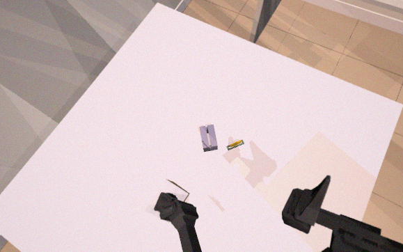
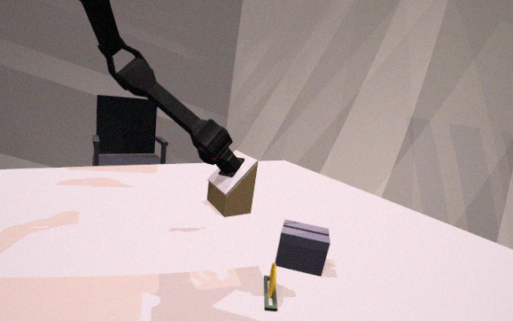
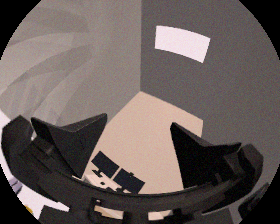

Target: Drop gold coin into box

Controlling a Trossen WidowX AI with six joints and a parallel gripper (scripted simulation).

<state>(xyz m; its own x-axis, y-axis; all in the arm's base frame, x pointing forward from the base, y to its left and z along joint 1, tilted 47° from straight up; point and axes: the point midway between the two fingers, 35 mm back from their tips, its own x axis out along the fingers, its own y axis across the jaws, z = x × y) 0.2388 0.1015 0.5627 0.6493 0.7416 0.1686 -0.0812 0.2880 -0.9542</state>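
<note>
My gripper tip is 15 cm short of the gold coin, 17 cm to the right of it and 61 cm above it.
</note>
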